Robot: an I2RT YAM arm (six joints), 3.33 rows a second.
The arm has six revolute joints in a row. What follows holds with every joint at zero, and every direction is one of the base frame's.
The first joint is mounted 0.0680 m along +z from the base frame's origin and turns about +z.
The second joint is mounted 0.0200 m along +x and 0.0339 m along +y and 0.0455 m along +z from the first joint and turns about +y.
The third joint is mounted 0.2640 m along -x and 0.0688 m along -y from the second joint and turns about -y.
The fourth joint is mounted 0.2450 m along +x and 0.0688 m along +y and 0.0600 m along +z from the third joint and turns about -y.
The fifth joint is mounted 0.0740 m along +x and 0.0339 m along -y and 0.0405 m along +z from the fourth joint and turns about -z.
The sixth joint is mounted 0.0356 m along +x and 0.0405 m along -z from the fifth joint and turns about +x.
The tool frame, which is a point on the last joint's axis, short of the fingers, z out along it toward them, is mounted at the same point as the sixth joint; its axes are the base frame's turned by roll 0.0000, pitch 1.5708 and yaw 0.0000 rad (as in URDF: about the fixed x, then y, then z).
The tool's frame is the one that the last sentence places.
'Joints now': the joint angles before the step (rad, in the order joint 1, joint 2, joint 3, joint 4, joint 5, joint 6). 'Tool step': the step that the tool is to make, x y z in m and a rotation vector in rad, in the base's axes. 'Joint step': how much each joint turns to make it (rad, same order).
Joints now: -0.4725, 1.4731, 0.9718, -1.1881, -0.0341, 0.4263
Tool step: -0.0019, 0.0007, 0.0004, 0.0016, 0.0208, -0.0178
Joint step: -0.0002, -0.0001, 0.0005, -0.0193, 0.0057, 0.0185
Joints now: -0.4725, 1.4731, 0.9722, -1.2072, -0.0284, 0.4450
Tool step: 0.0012, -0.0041, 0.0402, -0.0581, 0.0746, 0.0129
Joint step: -0.0001, 0.0001, 0.1593, -0.1992, 0.0867, 0.0006
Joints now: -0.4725, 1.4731, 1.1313, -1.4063, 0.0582, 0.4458
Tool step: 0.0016, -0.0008, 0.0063, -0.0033, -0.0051, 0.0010
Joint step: 0.0002, 0.0021, 0.0275, -0.0192, 0.0007, -0.0007
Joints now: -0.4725, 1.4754, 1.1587, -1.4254, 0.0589, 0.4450
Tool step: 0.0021, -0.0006, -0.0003, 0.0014, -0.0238, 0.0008
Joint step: 0.0000, -0.0004, 0.0000, 0.0203, -0.0118, -0.0027
